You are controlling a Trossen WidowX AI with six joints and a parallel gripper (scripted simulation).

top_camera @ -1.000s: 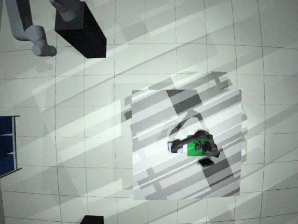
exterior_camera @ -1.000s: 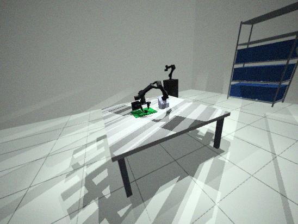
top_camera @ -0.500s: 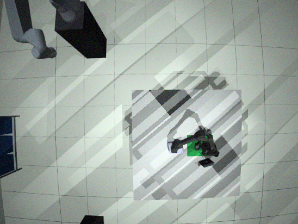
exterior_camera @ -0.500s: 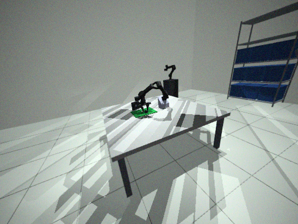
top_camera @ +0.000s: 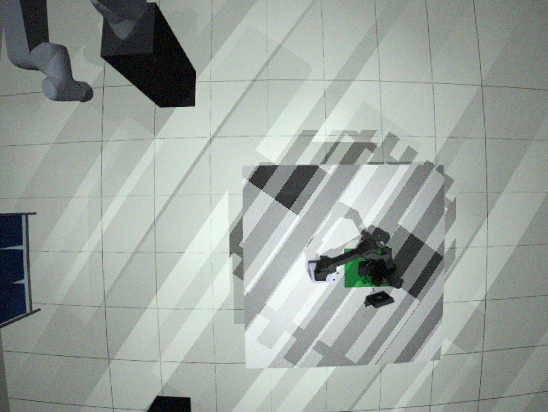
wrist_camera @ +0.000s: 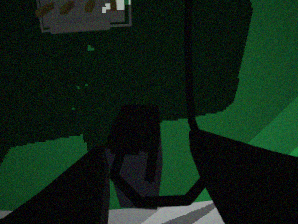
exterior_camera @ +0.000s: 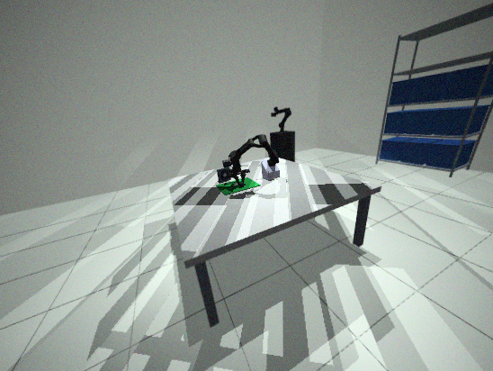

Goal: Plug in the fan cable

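The green board lies 20 mm ahead of my gripper tip, 50 mm to the right of it and 40 mm below it. The rest, counted from my gripper tip: dark plug 10 mm to the left; then fan header 30 mm ahead, 60 mm to the right, 20 mm below; then black fan 60 mm ahead, 210 mm to the right, 30 mm above.
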